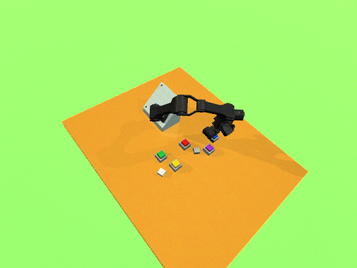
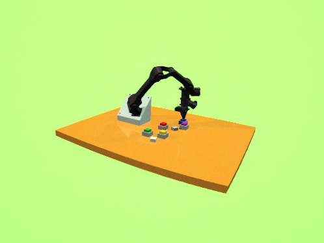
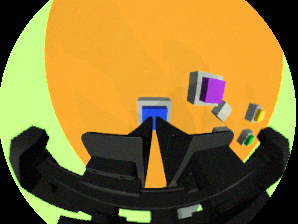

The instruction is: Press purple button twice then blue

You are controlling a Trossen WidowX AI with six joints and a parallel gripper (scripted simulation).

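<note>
The blue button is 10 mm below my gripper tip. From my gripper tip the other things lie so: purple button (30 mm ahead, 90 mm to the right); then small grey block (10 mm behind, 140 mm to the right, 30 mm below); then red button (80 mm behind, 160 mm to the right).
</note>
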